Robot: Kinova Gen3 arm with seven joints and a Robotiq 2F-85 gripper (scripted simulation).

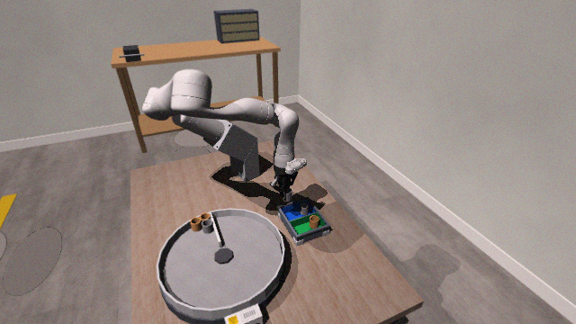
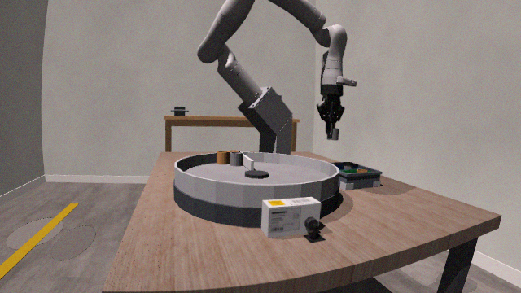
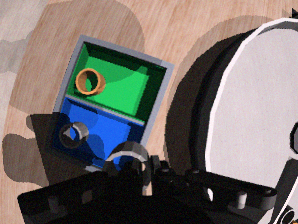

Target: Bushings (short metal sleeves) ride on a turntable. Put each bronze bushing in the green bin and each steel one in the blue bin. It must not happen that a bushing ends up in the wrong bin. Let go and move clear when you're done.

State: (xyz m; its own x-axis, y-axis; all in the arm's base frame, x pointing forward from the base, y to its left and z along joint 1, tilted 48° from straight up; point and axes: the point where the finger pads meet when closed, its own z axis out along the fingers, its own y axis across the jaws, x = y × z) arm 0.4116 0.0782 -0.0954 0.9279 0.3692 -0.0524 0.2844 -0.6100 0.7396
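The tray is 150 mm below my hand, 70 mm to the left of it and 30 mm ahead of it. The rest, counted from my hand: turntable 280 mm to the right, 120 mm below, 70 mm ahead.
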